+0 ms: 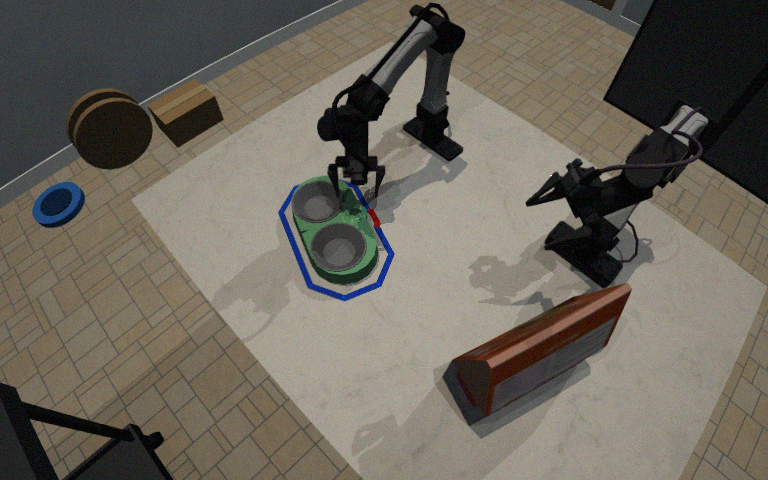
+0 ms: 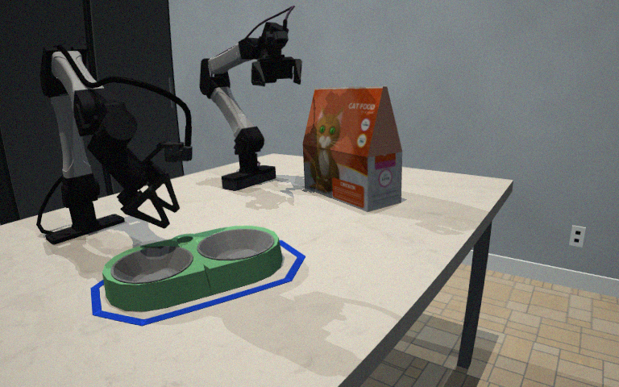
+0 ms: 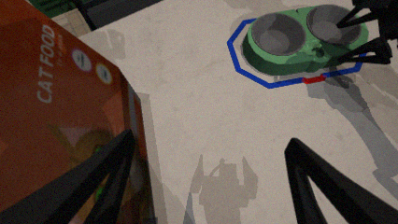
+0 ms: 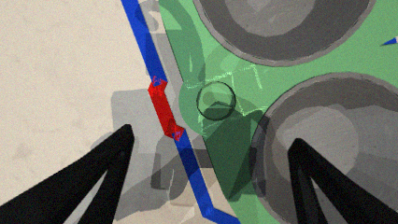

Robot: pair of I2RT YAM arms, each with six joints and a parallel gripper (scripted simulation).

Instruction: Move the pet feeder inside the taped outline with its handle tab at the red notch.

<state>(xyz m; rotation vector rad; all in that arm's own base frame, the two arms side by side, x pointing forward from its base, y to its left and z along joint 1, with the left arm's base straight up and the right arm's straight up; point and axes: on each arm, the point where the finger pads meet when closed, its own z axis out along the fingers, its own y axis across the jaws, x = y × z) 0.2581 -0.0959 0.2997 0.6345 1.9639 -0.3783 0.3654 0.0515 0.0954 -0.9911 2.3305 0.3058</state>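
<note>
My right gripper is now 80 mm above the green pet feeder and 70 mm short of it. The rest, counted from my right hand: blue taped outline: 90 mm below, 80 mm ahead; orange cat food bag: 560 mm to the left, 50 mm above, 10 mm ahead.
</note>
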